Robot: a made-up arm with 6 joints. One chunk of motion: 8 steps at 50 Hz.
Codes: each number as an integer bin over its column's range. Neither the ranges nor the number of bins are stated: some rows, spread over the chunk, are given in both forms.
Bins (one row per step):
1: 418 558 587 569 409 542
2: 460 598 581 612 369 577
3: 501 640 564 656 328 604
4: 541 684 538 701 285 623
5: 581 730 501 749 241 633
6: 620 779 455 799 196 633
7: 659 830 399 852 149 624
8: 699 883 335 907 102 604
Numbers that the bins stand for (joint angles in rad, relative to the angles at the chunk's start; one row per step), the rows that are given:
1: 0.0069 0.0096 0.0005 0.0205 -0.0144 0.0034
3: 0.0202 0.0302 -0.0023 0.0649 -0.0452 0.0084
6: 0.0393 0.0649 -0.0153 0.1379 -0.0954 0.0107
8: 0.0520 0.0910 -0.0298 0.1930 -0.1312 0.0084
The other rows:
2: 0.0137 0.0196 -0.0002 0.0424 -0.0296 0.0062
4: 0.0266 0.0412 -0.0054 0.0879 -0.0616 0.0099
5: 0.0331 0.0527 -0.0098 0.1124 -0.0783 0.0107
7: 0.0455 0.0777 -0.0221 0.1650 -0.1133 0.0100

